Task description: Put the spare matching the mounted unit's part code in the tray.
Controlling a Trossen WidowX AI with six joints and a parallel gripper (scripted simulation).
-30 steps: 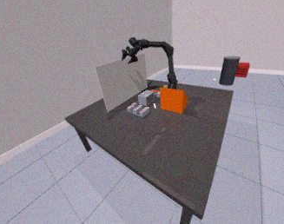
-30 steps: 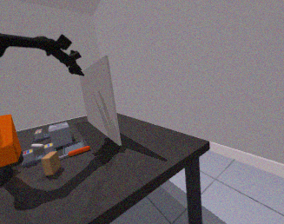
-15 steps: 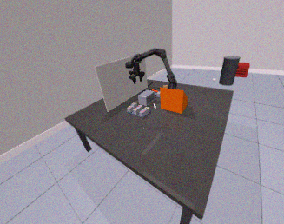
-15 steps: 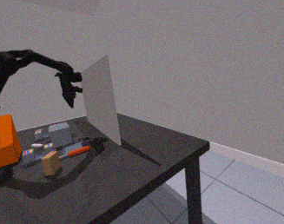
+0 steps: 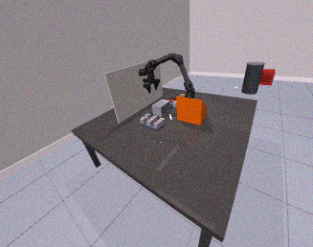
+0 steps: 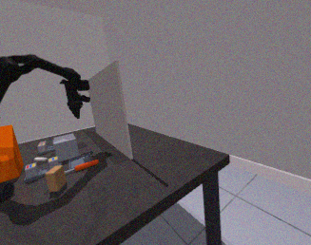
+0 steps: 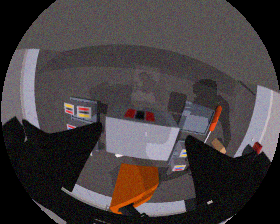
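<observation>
Now: gripper tip 220 mm to the right of the grey spare, 220 mm past it and 160 mm above it. Also, from my gripper tip: grey panel (160 mm ahead, 20 mm above, 10 mm to the left); then grey unit (150 mm below, 90 mm behind); then tan block (340 mm to the right, 170 mm below, 110 mm behind).
</observation>
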